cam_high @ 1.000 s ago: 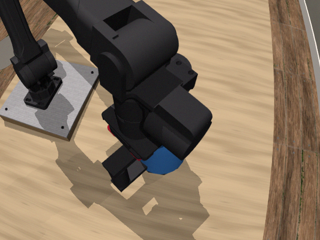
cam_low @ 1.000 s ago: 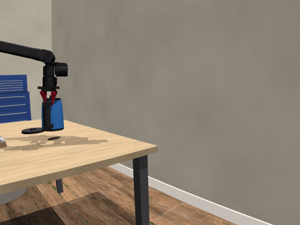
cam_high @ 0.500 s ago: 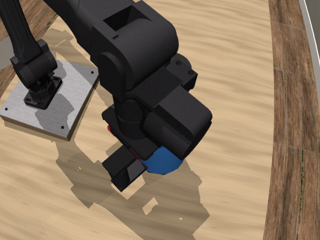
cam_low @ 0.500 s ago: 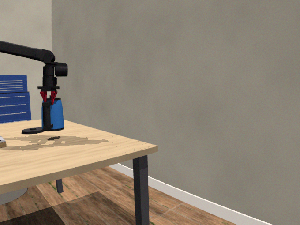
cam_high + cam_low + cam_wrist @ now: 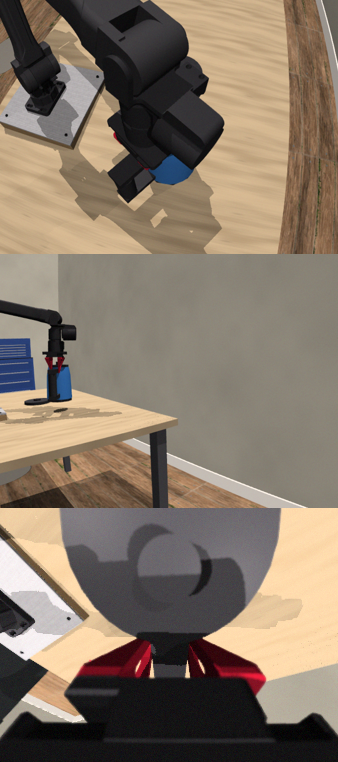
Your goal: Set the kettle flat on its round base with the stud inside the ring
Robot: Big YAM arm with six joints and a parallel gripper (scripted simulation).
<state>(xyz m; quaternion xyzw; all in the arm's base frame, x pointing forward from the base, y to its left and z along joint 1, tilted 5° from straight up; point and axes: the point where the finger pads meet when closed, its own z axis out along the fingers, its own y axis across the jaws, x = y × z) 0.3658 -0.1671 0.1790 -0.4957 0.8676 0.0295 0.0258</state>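
My gripper is now 1 cm short of the blue kettle, 3 cm to the right of it and 5 cm above it. From my hand the other things lie so: black round base: 2 cm behind, 36 cm to the left, 19 cm below.
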